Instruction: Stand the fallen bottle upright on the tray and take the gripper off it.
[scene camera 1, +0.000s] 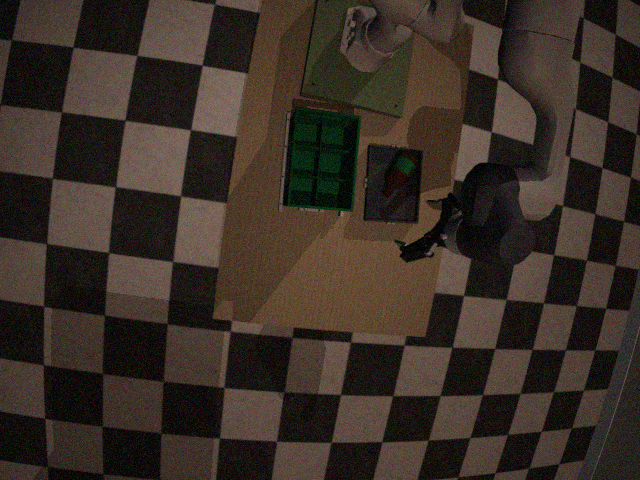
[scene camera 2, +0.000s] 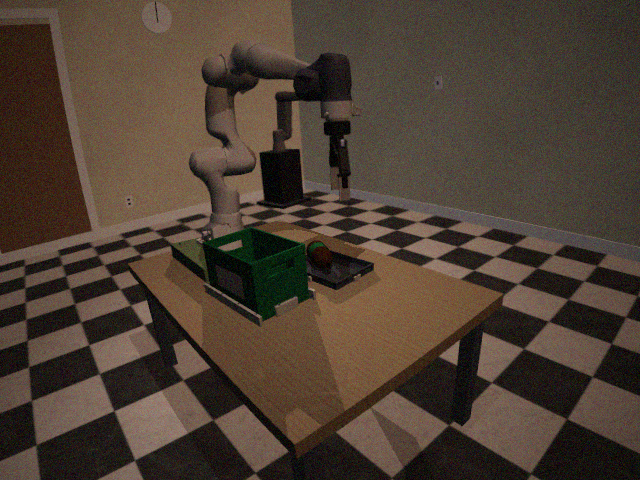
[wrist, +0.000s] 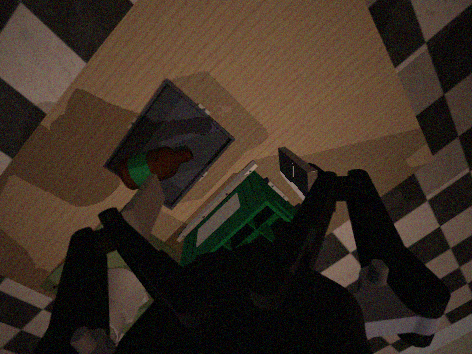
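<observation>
A brown bottle (scene camera 1: 397, 178) (scene camera 2: 323, 256) (wrist: 162, 164) with a green band lies on its side on the dark shallow tray (scene camera 1: 374, 198) (scene camera 2: 356, 264) (wrist: 206, 131). Its base end is by the tray's rim on the robot-base side, and its narrower neck points in over the tray floor. My gripper (scene camera 1: 416, 226) (scene camera 2: 340, 191) (wrist: 220, 173) is open and empty, fingers pointing down. It hangs high above the table, apart from the bottle. In the wrist view one fingertip overlaps the tray's near rim beside the bottle's base end.
A green crate (scene camera 1: 356, 165) (scene camera 2: 284, 289) (wrist: 260, 187) with inner compartments stands close beside the tray, much taller than it. Low pale rails (scene camera 1: 282, 175) (scene camera 2: 232, 304) run along the crate's foot. A green board (scene camera 1: 356, 95) (scene camera 2: 188, 253) lies under the robot's base.
</observation>
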